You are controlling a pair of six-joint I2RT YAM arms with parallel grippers.
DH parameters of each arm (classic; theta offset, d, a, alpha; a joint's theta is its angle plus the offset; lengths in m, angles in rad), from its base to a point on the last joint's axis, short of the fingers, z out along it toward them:
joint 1: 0 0.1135 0.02 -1.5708
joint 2: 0 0 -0.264 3.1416
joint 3: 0.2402 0 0.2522 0
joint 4: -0.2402 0 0.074 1.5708
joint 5: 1.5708 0 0 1.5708
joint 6: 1.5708 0.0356 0 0
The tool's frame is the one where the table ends.
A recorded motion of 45 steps. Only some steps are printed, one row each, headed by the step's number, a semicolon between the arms.
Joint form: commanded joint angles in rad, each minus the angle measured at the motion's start. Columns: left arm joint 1, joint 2, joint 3, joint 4, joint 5, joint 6; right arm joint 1, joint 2, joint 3, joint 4, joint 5, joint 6.
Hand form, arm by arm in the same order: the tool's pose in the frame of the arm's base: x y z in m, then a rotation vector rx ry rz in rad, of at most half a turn. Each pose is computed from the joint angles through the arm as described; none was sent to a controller.
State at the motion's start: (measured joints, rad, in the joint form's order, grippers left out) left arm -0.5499 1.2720 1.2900 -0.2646 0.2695 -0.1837; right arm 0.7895 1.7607 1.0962 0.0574 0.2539 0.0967
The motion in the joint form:
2: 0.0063 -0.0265 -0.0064 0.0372 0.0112 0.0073; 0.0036 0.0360 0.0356 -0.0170 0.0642 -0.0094
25: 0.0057 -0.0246 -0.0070 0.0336 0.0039 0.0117; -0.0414 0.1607 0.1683 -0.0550 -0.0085 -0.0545
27: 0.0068 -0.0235 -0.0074 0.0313 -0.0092 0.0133; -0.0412 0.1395 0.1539 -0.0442 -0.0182 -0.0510
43: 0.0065 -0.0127 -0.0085 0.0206 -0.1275 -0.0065; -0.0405 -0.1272 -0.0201 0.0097 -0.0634 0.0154
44: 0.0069 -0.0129 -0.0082 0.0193 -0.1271 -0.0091; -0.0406 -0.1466 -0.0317 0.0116 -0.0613 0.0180
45: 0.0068 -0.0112 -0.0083 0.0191 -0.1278 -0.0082; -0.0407 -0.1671 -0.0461 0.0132 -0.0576 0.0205
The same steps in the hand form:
2: 0.2383 -0.1555 0.4126 0.5367 1.7358 -0.7641; 0.2861 0.2746 0.2038 -0.5792 2.0849 0.1575
25: 0.2388 -0.1558 0.4115 0.5360 1.7413 -0.7545; 0.3192 0.2844 0.1933 -0.6359 2.1140 0.1675
27: 0.2396 -0.1553 0.4108 0.5270 1.7464 -0.7408; 0.3164 0.2824 0.1982 -0.6308 2.1010 0.1877
43: 0.2450 -0.1539 0.4062 0.4251 1.7882 -0.6480; 0.2772 0.2486 0.2470 -0.5342 1.9984 0.3377
44: 0.2449 -0.1537 0.4062 0.4229 1.7898 -0.6498; 0.2744 0.2457 0.2501 -0.5265 1.9906 0.3413
45: 0.2453 -0.1540 0.4057 0.4235 1.7916 -0.6483; 0.2711 0.2425 0.2525 -0.5186 1.9845 0.3425

